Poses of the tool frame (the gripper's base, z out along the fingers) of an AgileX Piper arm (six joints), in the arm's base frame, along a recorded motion.
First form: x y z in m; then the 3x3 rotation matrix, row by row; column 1 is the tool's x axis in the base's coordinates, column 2 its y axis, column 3 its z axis. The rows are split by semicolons.
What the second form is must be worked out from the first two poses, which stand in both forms.
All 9 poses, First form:
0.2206, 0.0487, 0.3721; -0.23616, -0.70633, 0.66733; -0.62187, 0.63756, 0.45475; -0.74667, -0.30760, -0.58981
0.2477, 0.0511, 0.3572; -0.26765, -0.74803, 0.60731; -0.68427, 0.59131, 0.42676; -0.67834, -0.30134, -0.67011
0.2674, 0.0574, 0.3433; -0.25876, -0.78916, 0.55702; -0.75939, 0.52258, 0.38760; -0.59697, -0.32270, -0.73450
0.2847, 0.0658, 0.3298; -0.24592, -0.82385, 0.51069; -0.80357, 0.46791, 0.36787; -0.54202, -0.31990, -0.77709
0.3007, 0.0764, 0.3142; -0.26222, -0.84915, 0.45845; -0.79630, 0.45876, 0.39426; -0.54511, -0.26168, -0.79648
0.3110, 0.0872, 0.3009; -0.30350, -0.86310, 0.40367; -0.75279, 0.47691, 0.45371; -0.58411, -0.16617, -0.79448
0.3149, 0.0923, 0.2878; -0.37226, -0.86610, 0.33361; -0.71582, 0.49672, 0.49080; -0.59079, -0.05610, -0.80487
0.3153, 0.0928, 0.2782; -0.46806, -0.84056, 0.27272; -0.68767, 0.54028, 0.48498; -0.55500, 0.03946, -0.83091
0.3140, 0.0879, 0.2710; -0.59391, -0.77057, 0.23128; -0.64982, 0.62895, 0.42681; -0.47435, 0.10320, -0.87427
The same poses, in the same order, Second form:
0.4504, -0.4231, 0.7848, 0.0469, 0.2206, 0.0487, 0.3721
0.4042, -0.4503, 0.7952, 0.0394, 0.2477, 0.0511, 0.3572
0.3638, -0.4881, 0.7931, 0.0205, 0.2674, 0.0574, 0.3433
0.3335, -0.5156, 0.7891, 0.0152, 0.2847, 0.0658, 0.3298
0.3163, -0.5185, 0.7933, 0.0418, 0.3007, 0.0764, 0.3142
0.3078, -0.5035, 0.8023, 0.0896, 0.3110, 0.0872, 0.3009
0.2827, -0.4837, 0.8176, 0.1329, 0.3149, 0.0923, 0.2878
0.2456, -0.4535, 0.8425, 0.1556, 0.3153, 0.0928, 0.2782
0.2005, -0.4035, 0.8799, 0.1506, 0.3140, 0.0879, 0.2710

